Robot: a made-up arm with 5 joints. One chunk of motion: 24 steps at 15 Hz.
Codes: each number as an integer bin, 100 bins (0 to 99) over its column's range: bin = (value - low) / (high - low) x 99, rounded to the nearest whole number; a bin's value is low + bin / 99 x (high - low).
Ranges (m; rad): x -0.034..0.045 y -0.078..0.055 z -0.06..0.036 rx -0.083..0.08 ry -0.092..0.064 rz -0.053..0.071
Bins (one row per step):
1: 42 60 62 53 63 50
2: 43 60 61 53 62 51
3: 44 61 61 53 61 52
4: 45 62 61 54 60 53
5: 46 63 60 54 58 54
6: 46 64 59 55 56 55
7: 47 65 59 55 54 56
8: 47 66 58 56 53 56
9: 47 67 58 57 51 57
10: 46 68 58 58 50 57
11: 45 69 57 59 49 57
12: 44 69 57 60 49 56
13: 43 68 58 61 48 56
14: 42 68 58 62 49 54
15: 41 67 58 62 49 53
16: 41 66 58 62 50 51
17: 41 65 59 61 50 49
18: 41 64 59 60 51 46
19: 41 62 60 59 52 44
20: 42 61 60 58 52 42
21: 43 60 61 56 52 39
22: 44 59 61 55 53 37
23: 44 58 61 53 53 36
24: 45 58 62 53 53 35
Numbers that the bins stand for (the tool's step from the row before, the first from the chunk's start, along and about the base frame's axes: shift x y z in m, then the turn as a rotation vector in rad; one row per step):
1: -0.00048 0.00261 0.00012 0.00426 0.00727 0.00963
2: 0.00031 0.00261 -0.00085 0.00426 0.00570 0.01088
3: 0.00111 0.00395 -0.00085 0.00426 0.00412 0.01213
4: 0.00191 0.00529 -0.00085 0.00591 0.00255 0.01338
5: 0.00271 0.00664 -0.00182 0.00591 -0.00061 0.01464
6: 0.00271 0.00798 -0.00279 0.00756 -0.00376 0.01589
7: 0.00351 0.00932 -0.00279 0.00756 -0.00691 0.01714
8: 0.00351 0.01067 -0.00376 0.00920 -0.00848 0.01714
9: 0.00351 0.01201 -0.00376 0.01085 -0.01164 0.01839
10: 0.00271 0.01335 -0.00376 0.01249 -0.01321 0.01839
11: 0.00191 0.01470 -0.00473 0.01414 -0.01479 0.01839
12: 0.00111 0.01470 -0.00473 0.01579 -0.01479 0.01714
13: 0.00031 0.01335 -0.00376 0.01743 -0.01636 0.01714
14: -0.00048 0.01335 -0.00376 0.01908 -0.01479 0.01464
15: -0.00128 0.01201 -0.00376 0.01908 -0.01479 0.01338
16: -0.00128 0.01067 -0.00376 0.01908 -0.01321 0.01088
17: -0.00128 0.00932 -0.00279 0.01743 -0.01321 0.00837
18: -0.00128 0.00798 -0.00279 0.01579 -0.01164 0.00462
19: -0.00128 0.00529 -0.00182 0.01414 -0.01006 0.00211
20: -0.00048 0.00395 -0.00182 0.01249 -0.01006 -0.00039
21: 0.00031 0.00261 -0.00085 0.00920 -0.01006 -0.00415
22: 0.00111 0.00126 -0.00085 0.00756 -0.00848 -0.00666
23: 0.00111 -0.00008 -0.00085 0.00426 -0.00848 -0.00791
24: 0.00191 -0.00008 0.00012 0.00426 -0.00848 -0.00916

